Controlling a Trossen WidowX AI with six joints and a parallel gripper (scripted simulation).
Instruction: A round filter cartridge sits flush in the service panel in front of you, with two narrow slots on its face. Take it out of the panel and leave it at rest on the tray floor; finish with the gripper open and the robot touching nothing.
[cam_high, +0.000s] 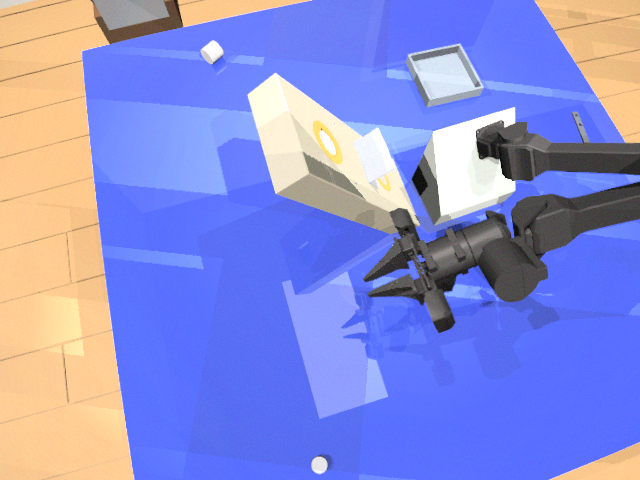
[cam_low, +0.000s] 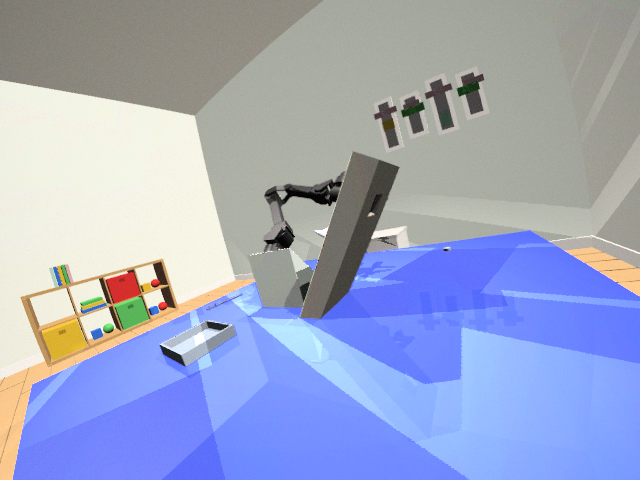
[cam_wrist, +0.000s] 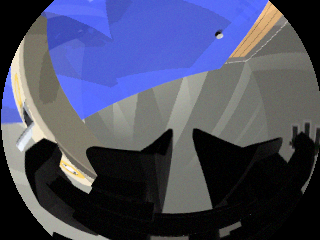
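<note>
Now: gripper tip 30 mm past the round filter cartridge, 240 mm to the left of it and 20 mm below it. Also, from my gripper tip: grey tray: 480 mm behind, 470 mm to the right, 250 mm below.
</note>
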